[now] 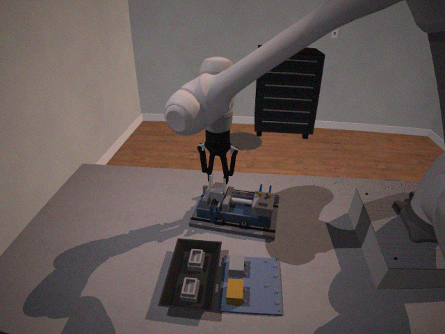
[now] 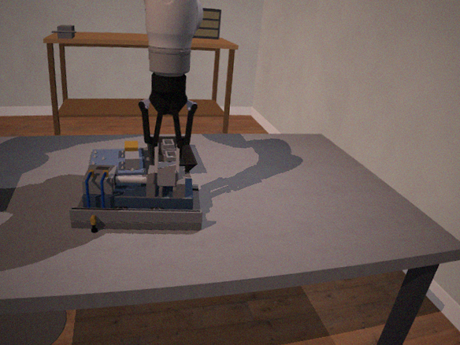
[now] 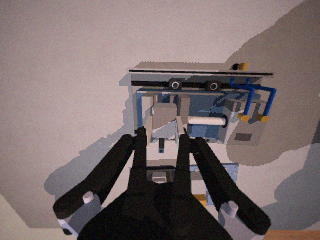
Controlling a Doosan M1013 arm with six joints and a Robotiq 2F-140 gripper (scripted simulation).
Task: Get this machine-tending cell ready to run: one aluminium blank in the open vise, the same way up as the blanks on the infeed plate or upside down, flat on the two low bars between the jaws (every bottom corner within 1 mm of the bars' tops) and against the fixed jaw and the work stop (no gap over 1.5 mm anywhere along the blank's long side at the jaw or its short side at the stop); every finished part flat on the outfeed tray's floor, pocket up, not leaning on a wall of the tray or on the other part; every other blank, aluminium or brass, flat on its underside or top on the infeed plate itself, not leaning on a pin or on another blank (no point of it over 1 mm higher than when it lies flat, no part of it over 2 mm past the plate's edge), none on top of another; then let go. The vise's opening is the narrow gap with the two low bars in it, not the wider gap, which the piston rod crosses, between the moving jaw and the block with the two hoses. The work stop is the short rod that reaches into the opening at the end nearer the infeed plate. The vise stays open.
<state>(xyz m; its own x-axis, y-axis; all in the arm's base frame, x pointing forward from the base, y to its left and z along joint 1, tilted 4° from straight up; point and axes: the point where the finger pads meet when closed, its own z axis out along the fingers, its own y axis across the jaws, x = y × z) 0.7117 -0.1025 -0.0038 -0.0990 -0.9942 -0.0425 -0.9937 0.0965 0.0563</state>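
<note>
Right now my hand is 100 mm above the blue vise, 60 mm past it and 10 mm to the right of it. The rest, counted from my hand: brass blank 340 mm to the left, 110 mm below, 90 mm behind; aluminium blank 250 mm to the left, 110 mm below, 90 mm behind; infeed plate 300 mm to the left, 140 mm below, 130 mm behind.
</note>
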